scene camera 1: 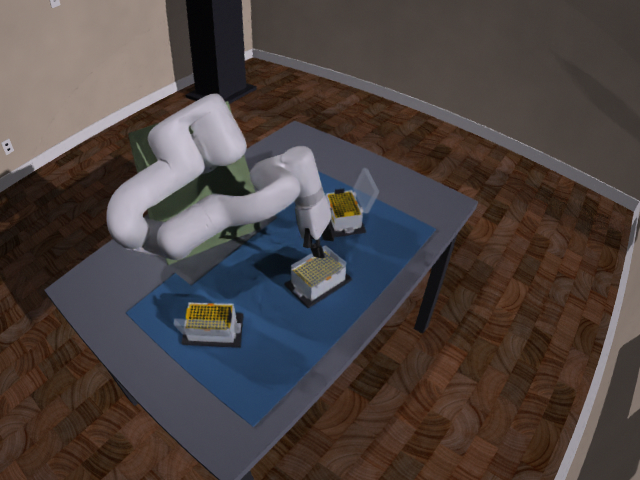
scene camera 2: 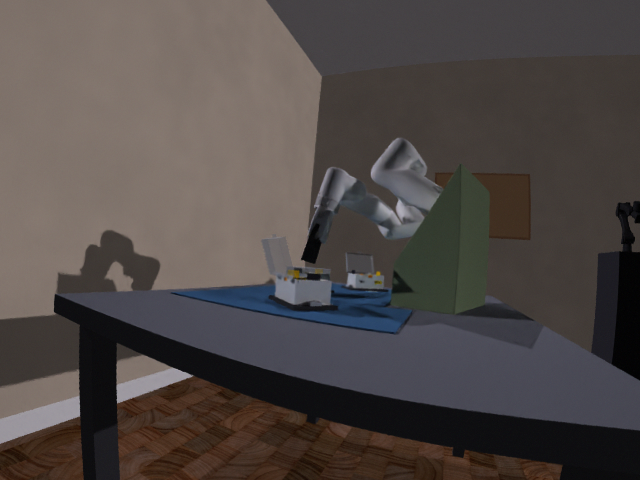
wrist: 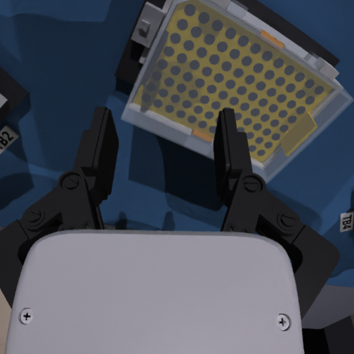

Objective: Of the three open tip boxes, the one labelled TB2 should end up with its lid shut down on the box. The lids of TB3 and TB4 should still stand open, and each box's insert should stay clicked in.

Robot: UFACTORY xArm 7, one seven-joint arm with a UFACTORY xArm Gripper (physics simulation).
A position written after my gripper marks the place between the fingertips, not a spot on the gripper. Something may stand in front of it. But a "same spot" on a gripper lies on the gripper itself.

Labels:
my gripper: scene camera 1; scene camera 2 308,261; wrist
same spot on my gripper: [scene camera 1: 317,250] = [wrist: 251,167]

